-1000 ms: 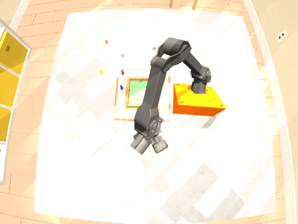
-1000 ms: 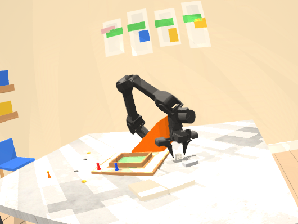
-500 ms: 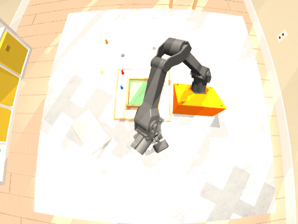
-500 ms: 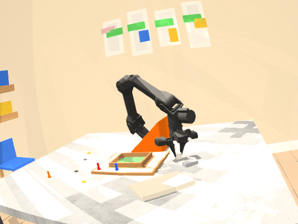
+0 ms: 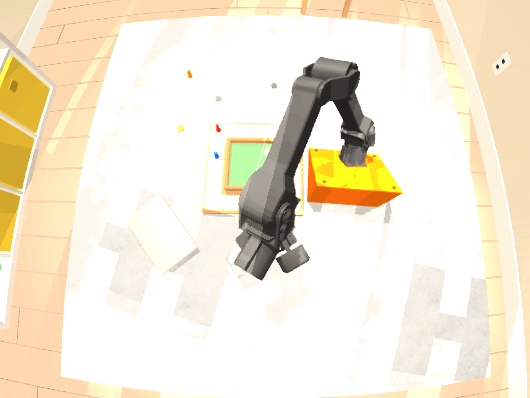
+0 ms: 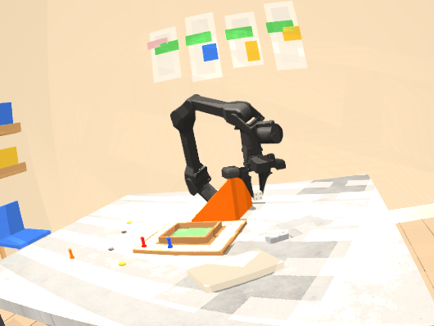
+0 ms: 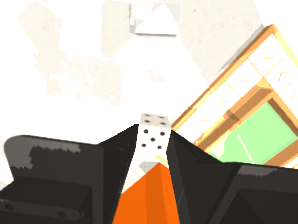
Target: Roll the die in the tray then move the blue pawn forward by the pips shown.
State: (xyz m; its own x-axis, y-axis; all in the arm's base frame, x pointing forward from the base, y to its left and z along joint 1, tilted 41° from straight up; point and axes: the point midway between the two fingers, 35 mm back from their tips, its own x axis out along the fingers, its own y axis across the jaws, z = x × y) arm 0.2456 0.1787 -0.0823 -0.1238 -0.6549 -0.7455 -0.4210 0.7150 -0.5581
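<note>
Right now the blue pawn is 15 cm ahead of my gripper tip, 25 cm to the right of it and 8 cm below it. Round my gripper tip: white die (right at my gripper tip); small grey block (10 cm ahead, 6 cm to the left, 10 cm below); green tray (4 cm ahead, 21 cm to the right, 10 cm below).
</note>
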